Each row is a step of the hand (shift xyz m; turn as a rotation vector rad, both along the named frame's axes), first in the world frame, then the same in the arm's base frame.
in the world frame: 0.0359 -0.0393 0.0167 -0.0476 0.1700 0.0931
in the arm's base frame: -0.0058 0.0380 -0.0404 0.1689 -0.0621 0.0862
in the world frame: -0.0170 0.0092 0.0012 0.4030 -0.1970 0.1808
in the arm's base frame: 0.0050 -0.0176 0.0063 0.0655 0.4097 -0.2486
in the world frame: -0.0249 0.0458 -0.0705 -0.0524 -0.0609 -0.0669
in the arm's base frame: -0.0343 -0.0257 0.0765 -0.0928 -0.0459 -0.0148
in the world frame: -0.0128 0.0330 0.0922 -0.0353 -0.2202 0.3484
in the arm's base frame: 0.0938 -0.0180 -0.0251 0.1625 -0.0311 -0.3791
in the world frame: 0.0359 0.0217 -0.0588 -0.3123 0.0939 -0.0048
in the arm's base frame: -0.0341 0.0362 0.0524 0.0282 -0.3177 0.0680
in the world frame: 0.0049 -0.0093 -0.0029 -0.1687 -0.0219 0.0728
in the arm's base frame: -0.0073 0.0056 -0.0059 0.0369 -0.1690 -0.0656
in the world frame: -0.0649 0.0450 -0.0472 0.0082 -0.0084 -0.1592
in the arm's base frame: -0.0181 -0.0663 0.0612 -0.1357 0.0138 0.0829
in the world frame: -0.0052 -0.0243 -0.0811 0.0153 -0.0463 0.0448
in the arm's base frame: -0.0810 -0.0009 0.0253 0.0121 0.0170 -0.0628
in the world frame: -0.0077 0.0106 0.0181 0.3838 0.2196 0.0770
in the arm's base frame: 0.0204 -0.0090 -0.0017 0.2114 0.3651 0.1532
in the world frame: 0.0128 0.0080 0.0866 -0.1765 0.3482 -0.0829
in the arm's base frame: 0.0769 0.0095 -0.0416 0.1148 -0.1974 0.3273
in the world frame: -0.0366 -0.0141 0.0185 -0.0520 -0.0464 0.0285
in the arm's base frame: 0.0050 -0.0361 -0.0235 -0.0058 -0.0496 -0.0564
